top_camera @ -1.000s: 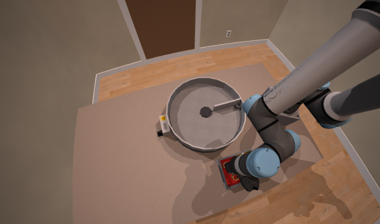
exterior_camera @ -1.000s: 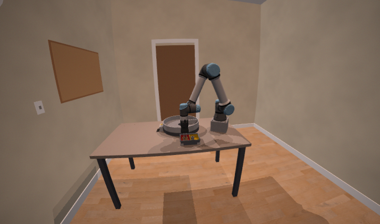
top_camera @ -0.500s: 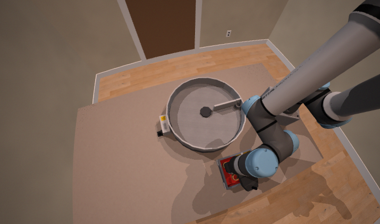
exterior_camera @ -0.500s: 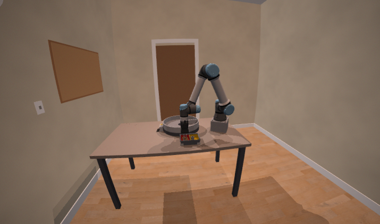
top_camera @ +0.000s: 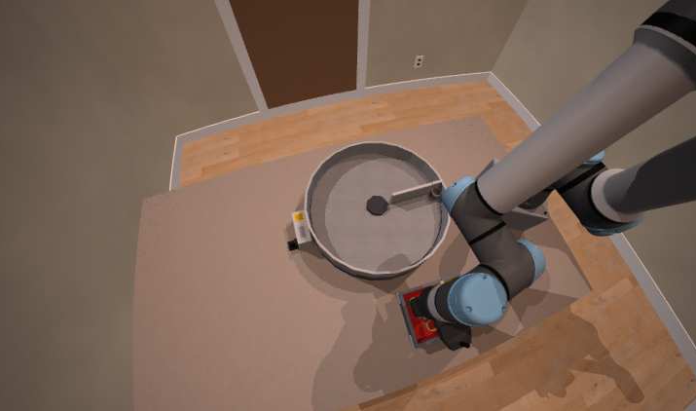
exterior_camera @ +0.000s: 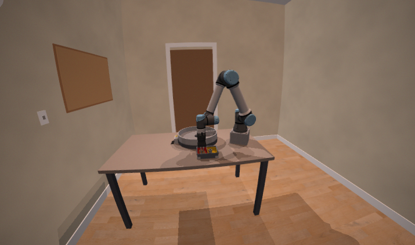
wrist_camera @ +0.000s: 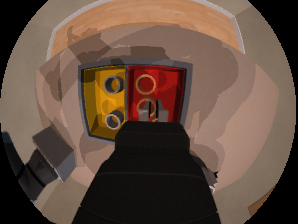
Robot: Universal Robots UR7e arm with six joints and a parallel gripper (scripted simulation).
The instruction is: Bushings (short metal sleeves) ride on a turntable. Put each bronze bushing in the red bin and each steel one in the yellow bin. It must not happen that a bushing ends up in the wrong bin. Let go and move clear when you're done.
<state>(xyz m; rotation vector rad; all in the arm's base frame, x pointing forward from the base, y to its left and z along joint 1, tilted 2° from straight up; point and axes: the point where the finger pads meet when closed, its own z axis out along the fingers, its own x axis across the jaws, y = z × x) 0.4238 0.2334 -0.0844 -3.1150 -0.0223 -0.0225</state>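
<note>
Right now the red bin is 40 mm behind my hand. The rest, counted from my hand: turntable 20 mm ahead, 330 mm to the right, 20 mm above.
</note>
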